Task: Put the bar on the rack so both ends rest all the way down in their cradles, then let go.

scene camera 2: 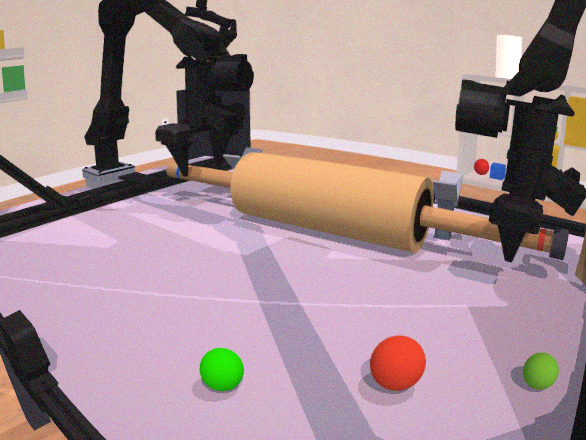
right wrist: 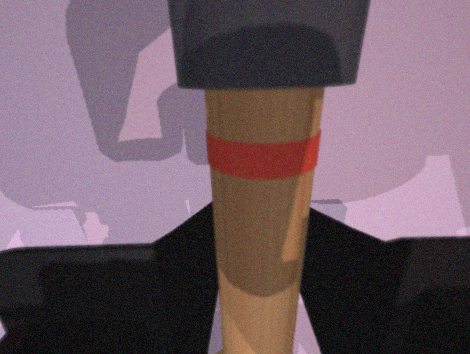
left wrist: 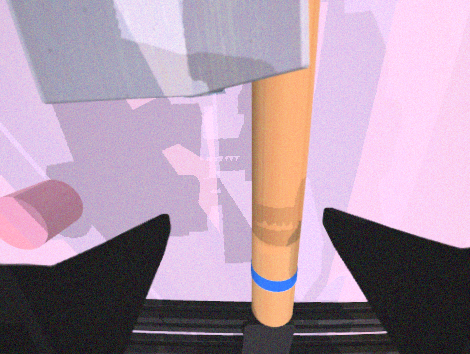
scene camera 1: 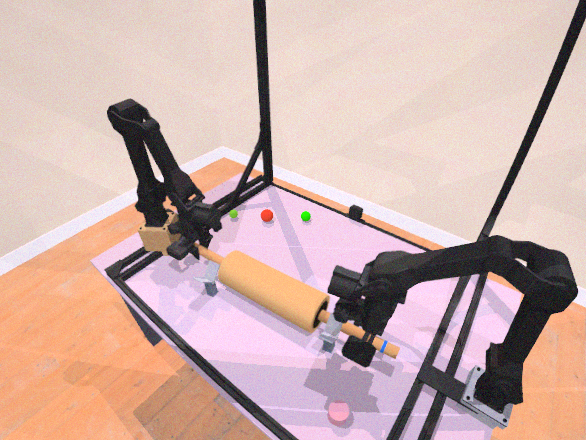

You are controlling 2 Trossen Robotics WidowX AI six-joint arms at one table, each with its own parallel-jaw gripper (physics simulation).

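The bar has a thick tan roller, thin wooden ends, a blue band and a red band. It lies alongside the rack's grey cradles, not in their notches. In the left wrist view, a cradle overlaps the rod's edge from above. My left gripper is open, its fingers on either side of the blue-banded end. My right gripper is shut on the red-banded end; its farther finger is hidden in scene camera 2.
A green ball, a red ball and a light green ball lie on the table. A pink cylinder stands near the left gripper. Black frame rails edge the table.
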